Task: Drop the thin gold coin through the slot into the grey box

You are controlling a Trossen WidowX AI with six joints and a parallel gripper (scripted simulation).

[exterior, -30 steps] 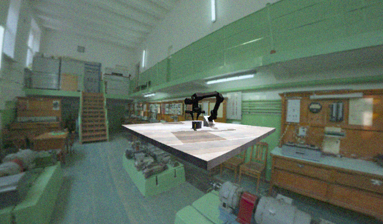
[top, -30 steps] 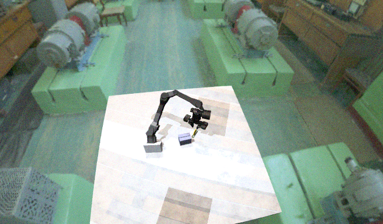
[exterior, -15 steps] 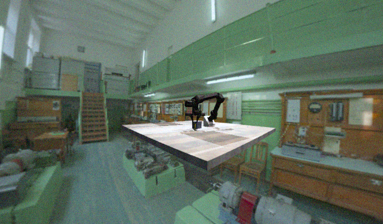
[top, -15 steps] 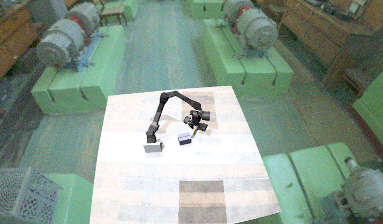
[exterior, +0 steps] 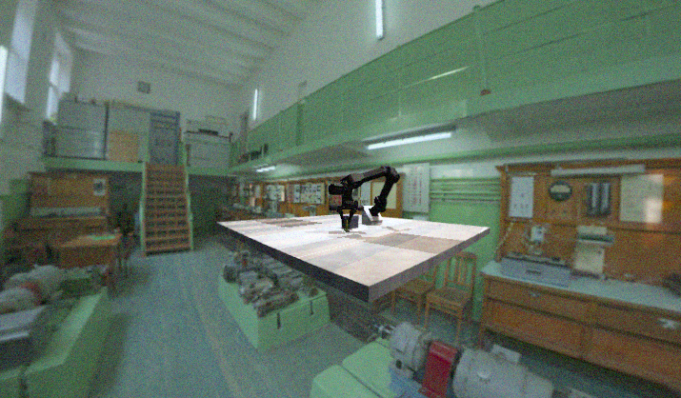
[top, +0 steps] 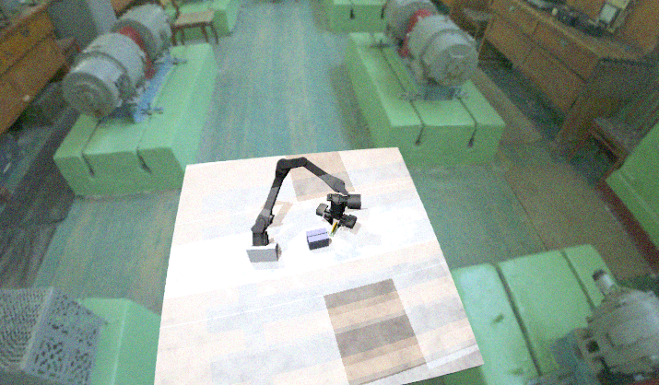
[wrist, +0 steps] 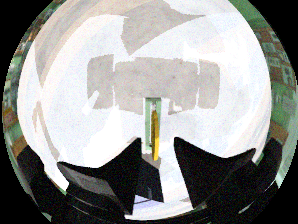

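My gripper tip is now 1 cm above the gold coin.
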